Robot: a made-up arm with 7 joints.
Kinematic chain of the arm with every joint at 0, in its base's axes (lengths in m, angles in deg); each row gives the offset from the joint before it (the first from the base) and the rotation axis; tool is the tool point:
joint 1: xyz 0 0.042 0 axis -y
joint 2: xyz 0 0.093 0 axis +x
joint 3: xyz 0 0 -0.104 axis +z
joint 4: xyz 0 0 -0.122 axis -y
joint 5: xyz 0 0 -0.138 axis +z
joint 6: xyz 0 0 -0.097 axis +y
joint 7: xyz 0 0 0 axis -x
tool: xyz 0 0 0
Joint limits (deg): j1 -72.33..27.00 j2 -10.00..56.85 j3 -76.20..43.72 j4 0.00..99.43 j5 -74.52..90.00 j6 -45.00..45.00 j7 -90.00..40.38
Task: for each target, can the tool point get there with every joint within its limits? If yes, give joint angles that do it. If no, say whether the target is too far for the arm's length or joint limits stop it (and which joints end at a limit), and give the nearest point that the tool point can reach.
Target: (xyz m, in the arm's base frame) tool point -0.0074 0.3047 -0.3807
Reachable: yes | joints -29.51 25.11 3.63 50.54 8.49 -30.58 -66.24
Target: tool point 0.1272 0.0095 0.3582
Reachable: no: joint limits stop it (at a limit: joint 1, joint 2, joint 4) | nearest point 0.2504 -0.0168 -0.0560 | short by 0.433 m
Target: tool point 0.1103 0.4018 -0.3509
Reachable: yes | joints 9.60 43.83 -49.98 19.43 4.28 -4.83 -41.62
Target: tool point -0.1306 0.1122 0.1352
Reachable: no: joint limits stop it (at a limit: joint 1, joint 3, joint 4) | nearest point -0.2525 0.0577 -0.1385 | short by 0.305 m
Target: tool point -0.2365 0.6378 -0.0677
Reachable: no: too far | nearest point -0.2160 0.5307 -0.0916 | short by 0.112 m
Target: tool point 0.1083 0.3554 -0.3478
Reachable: yes | joints -5.81 45.60 -30.79 45.10 71.77 20.92 -37.25
